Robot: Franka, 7 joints.
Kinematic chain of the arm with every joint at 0, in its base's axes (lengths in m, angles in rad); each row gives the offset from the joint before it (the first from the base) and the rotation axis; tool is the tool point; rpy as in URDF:
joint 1: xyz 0 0 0.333 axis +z
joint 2: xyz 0 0 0 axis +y
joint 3: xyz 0 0 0.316 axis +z
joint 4: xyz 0.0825 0 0 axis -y
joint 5: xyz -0.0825 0 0.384 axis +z
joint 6: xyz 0 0 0 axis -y
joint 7: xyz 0.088 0 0 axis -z
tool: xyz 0 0 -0.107 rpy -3.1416 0 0
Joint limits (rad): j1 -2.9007..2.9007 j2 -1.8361..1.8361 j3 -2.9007..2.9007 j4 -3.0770..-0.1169 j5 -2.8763..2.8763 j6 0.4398..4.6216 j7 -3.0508..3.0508
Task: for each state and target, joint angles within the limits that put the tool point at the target. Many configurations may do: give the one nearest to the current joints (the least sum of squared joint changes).
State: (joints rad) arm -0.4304 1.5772 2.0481 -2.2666 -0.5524 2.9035 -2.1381
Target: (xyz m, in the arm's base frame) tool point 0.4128 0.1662 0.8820
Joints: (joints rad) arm -0.5285 1.3916 2.4605 -1.7505 -0.5450 2.9838 -2.1381
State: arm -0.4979 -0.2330 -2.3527 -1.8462 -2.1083 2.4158 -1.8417
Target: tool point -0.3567 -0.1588 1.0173
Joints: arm -0.4670 0.3383 -2.5273 -1.2621 -2.1249 2.2989 -1.8417
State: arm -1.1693 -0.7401 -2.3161 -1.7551 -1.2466 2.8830 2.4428
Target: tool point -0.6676 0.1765 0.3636
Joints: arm -1.0791 -0.7274 -2.2436 -1.7289 -1.2442 2.8917 2.4428
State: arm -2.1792 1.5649 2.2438 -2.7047 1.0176 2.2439 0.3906
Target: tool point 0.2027 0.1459 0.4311
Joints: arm -2.0094 1.3910 2.2540 -3.0770 0.9932 2.2062 0.3906
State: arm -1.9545 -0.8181 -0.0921 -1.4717 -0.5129 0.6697 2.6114
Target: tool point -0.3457 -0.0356 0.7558
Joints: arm -2.0434 -0.4964 -0.5012 -1.5790 -0.6081 0.8556 2.6114
